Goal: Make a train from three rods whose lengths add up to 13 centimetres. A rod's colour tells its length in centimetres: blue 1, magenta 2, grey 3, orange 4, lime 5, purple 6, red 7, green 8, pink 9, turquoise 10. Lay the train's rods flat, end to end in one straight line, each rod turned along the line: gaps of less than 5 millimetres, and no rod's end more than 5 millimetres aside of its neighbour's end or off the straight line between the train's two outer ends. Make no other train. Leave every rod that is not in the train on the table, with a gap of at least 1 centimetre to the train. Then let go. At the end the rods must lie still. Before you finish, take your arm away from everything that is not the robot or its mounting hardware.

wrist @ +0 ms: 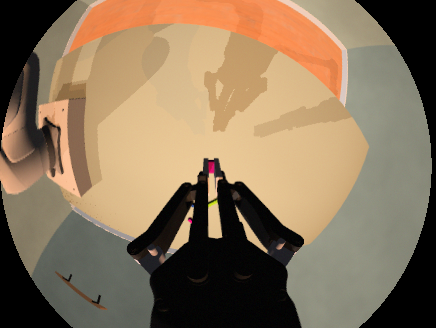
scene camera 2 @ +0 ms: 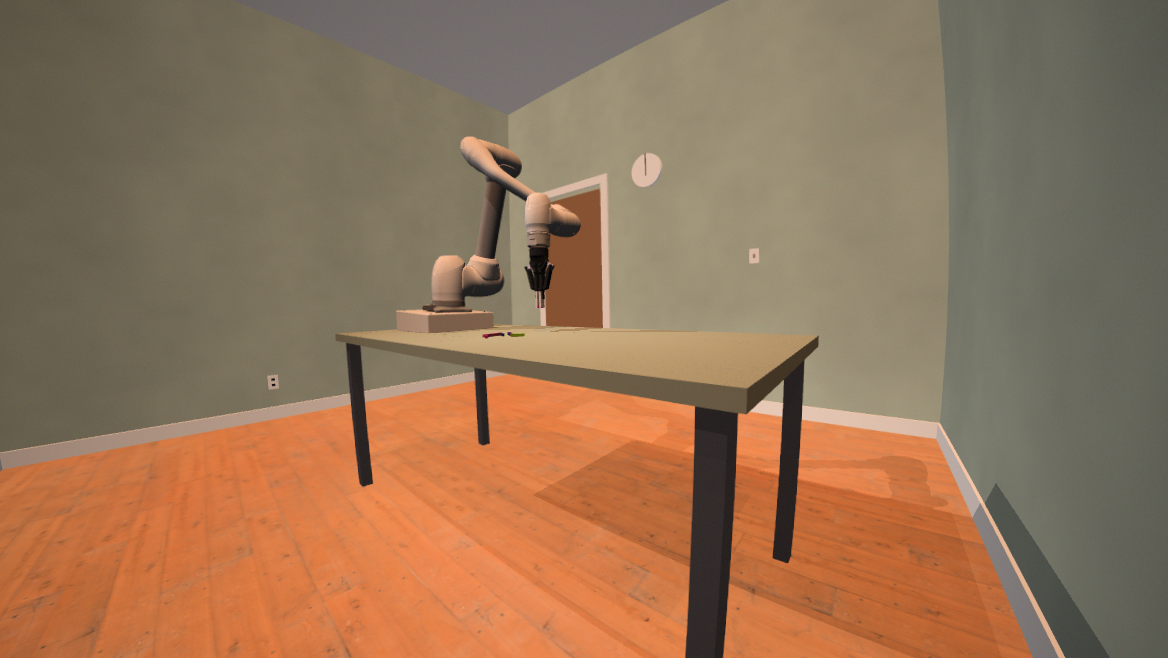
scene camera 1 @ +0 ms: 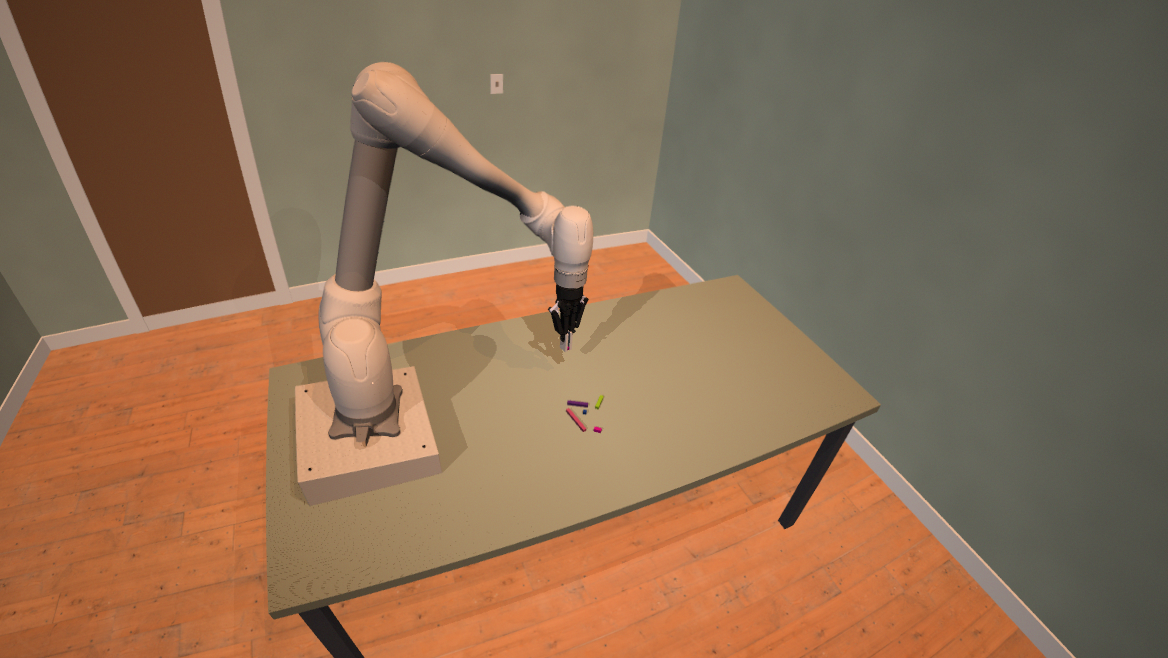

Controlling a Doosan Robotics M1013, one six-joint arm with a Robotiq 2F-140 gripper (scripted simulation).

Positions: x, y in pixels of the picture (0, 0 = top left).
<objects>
my gripper: wrist 211, 165; scene camera 2; scene camera 1
same spot on my gripper: [scene camera 2: 536, 282] = [scene camera 1: 567, 324]
</objects>
